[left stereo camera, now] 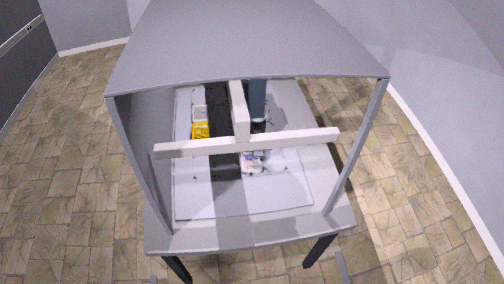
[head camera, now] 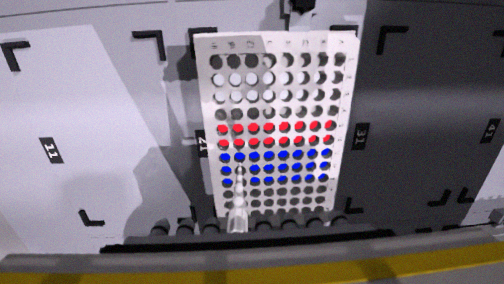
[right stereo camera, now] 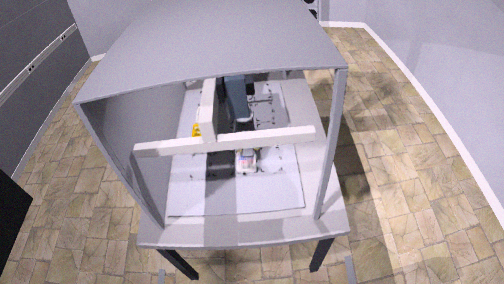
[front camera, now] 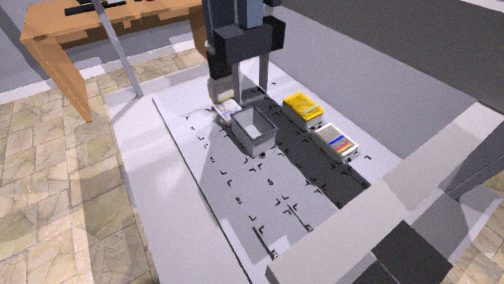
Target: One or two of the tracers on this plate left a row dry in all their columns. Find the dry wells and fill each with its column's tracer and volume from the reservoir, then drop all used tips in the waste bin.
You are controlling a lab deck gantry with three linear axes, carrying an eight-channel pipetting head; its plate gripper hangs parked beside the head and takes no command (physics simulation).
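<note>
The white well plate (front camera: 228, 109) (head camera: 346, 115) (left stereo camera: 251, 165) (right stereo camera: 246, 164) lies under the pipetting head (front camera: 220, 67). In the head view, columns 5 and 6 hold red and columns 7 to 9 blue. Row G shows blue in column 7; its column 8 and 9 wells are partly covered by the single pipette tip (head camera: 238, 200), which looks clear, without blue. The reservoir (front camera: 334, 141) (left stereo camera: 200, 113) has blue, red and yellow strips. The yellow tip rack (front camera: 301, 106) (left stereo camera: 200, 131) stands beside it. The waste bin (front camera: 260, 145) is grey and open-topped. My parked plate gripper (front camera: 251, 95) is open and empty.
The bin stands close to the plate, between it and the front of the deck (front camera: 235, 167). The white gantry beam (left stereo camera: 295, 136) (right stereo camera: 280, 134) crosses above the deck. A wooden table (front camera: 60, 75) stands behind the enclosure.
</note>
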